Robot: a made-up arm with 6 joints. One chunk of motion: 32 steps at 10 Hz.
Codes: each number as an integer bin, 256 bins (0 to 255) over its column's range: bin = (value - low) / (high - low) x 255, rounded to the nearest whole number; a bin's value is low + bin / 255 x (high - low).
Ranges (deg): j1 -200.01..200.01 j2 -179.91..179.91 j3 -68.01..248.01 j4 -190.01..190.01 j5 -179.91..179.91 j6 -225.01..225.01
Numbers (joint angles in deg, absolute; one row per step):
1: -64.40 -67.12 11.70 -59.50 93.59 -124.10
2: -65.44 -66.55 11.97 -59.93 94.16 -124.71
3: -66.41 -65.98 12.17 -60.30 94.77 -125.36
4: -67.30 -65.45 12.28 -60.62 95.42 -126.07
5: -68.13 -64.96 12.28 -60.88 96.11 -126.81
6: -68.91 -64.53 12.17 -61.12 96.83 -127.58
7: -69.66 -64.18 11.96 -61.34 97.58 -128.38
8: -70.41 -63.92 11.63 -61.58 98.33 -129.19
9: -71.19 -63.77 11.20 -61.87 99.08 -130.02
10: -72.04 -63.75 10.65 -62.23 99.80 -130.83
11: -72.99 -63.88 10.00 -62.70 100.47 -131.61
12: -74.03 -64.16 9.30 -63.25 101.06 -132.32
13: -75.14 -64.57 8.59 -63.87 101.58 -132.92
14: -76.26 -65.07 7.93 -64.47 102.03 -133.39
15: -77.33 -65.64 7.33 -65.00 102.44 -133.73
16: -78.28 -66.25 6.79 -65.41 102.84 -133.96
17: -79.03 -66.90 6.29 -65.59 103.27 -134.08
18: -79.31 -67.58 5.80 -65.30 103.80 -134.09
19: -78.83 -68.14 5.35 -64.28 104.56 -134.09
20: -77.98 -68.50 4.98 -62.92 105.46 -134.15
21: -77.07 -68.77 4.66 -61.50 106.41 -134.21
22: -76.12 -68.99 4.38 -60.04 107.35 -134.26
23: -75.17 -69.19 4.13 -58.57 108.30 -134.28
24: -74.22 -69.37 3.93 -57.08 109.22 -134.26
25: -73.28 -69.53 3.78 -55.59 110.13 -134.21
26: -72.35 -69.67 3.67 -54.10 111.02 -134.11
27: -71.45 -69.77 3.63 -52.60 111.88 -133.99
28: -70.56 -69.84 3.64 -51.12 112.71 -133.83
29: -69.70 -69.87 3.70 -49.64 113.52 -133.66
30: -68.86 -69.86 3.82 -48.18 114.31 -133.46
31: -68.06 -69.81 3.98 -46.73 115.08 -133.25
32: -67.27 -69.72 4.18 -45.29 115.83 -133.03
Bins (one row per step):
1: 86 80 64 88 194 57
2: 86 80 65 87 194 57
3: 85 81 65 87 195 56
4: 85 81 65 87 195 56
5: 84 81 65 87 196 56
6: 84 82 65 86 196 55
7: 83 82 65 86 197 55
8: 83 82 64 86 197 54
9: 82 82 64 86 198 54
10: 82 82 63 86 198 53
11: 81 82 63 85 199 53
12: 80 82 62 85 199 53
13: 80 82 62 85 199 52
14: 79 81 61 84 200 52
15: 78 81 61 84 200 52
16: 78 81 60 84 200 52
17: 77 80 60 83 201 52
18: 77 80 60 84 201 52
19: 77 79 59 84 202 52
20: 78 79 59 85 202 51
21: 78 79 59 86 203 51
22: 79 79 58 87 204 51
23: 80 78 58 88 204 51
24: 80 78 58 89 205 51
25: 81 78 58 90 206 51
26: 81 78 58 91 206 52
27: 82 78 58 92 207 52
28: 83 78 58 93 207 52
29: 83 78 58 94 208 52
30: 84 78 58 95 209 52
31: 84 78 58 96 209 52
32: 85 78 58 97 210 52

